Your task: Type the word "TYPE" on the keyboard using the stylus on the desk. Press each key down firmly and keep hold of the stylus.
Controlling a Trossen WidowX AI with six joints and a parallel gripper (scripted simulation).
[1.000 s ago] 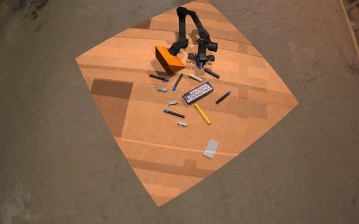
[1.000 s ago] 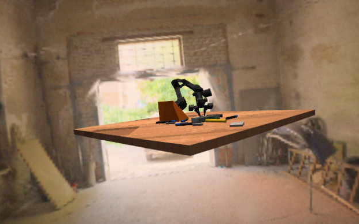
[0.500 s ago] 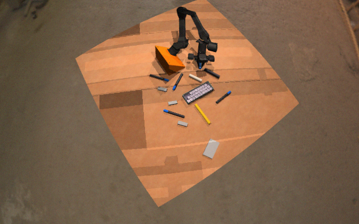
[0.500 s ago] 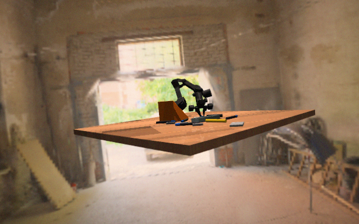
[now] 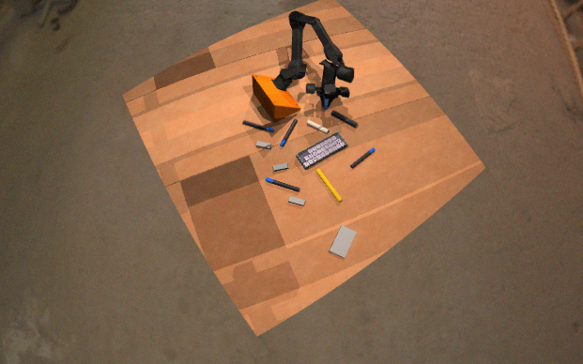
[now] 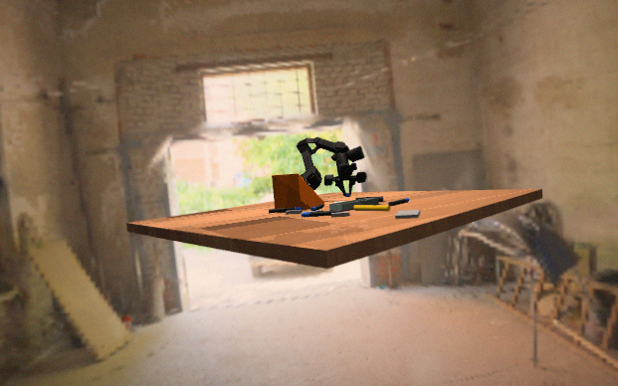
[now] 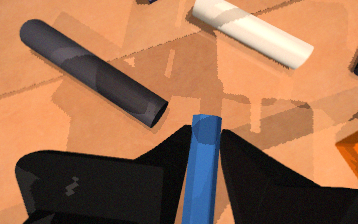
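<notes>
Right now the blue stylus is 60 mm behind my gripper tip and 30 mm to the left of it. Also, from my gripper tip: dark cylinder (70 mm ahead, 60 mm to the left, 20 mm below); yellow stick (320 mm ahead, 150 mm to the right, 30 mm below); white cylinder (60 mm ahead, 70 mm to the right, 30 mm below).
</notes>
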